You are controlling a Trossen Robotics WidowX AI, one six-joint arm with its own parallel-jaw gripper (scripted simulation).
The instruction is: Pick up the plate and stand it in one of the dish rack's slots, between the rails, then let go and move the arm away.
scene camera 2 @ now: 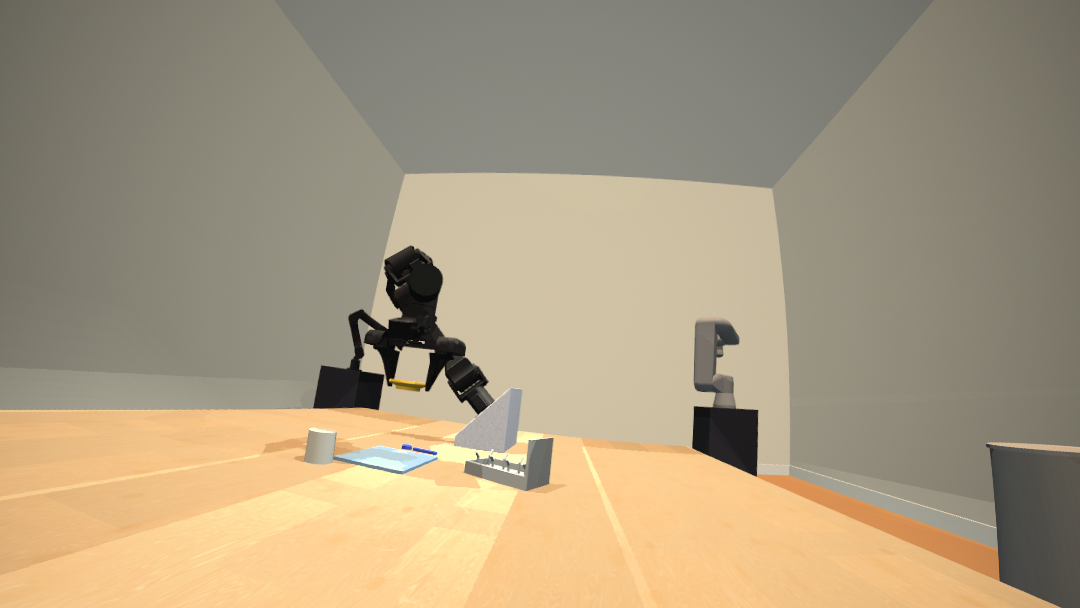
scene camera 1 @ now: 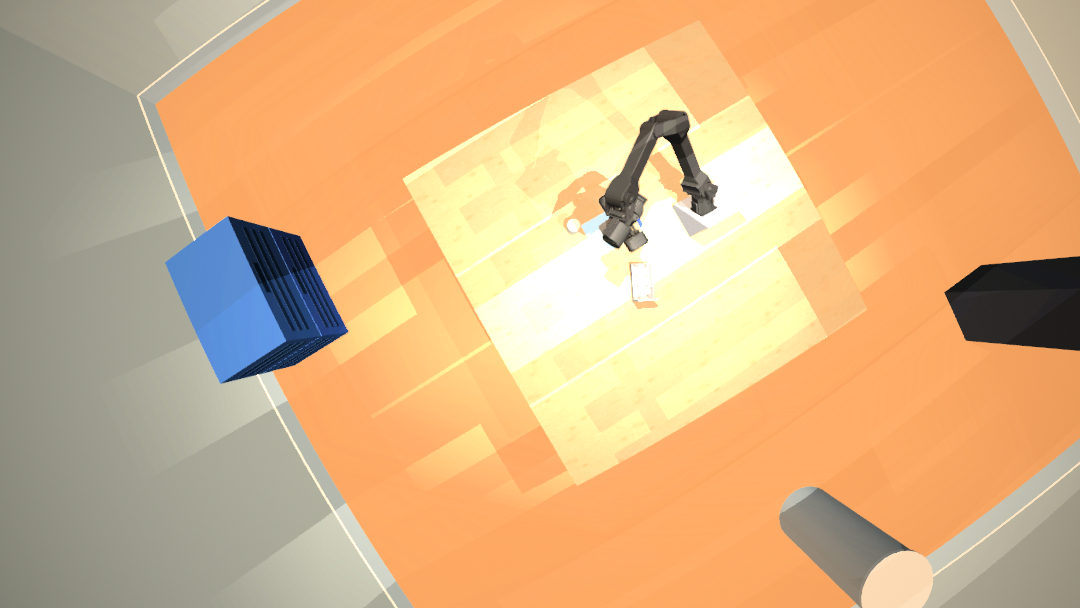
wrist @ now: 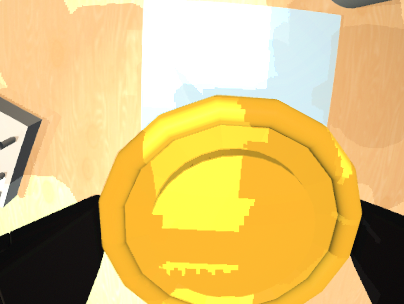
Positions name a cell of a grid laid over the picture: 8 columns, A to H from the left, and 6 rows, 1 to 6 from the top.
Labels:
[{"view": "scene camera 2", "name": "my gripper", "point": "D4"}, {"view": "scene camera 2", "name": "grey dish rack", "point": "D5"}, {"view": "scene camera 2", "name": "light blue mat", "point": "C5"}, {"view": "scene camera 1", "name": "grey dish rack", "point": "E3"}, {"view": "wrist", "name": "my gripper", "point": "E5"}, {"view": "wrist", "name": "yellow plate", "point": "E4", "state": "held by my gripper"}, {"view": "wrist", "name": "light blue mat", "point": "D2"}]

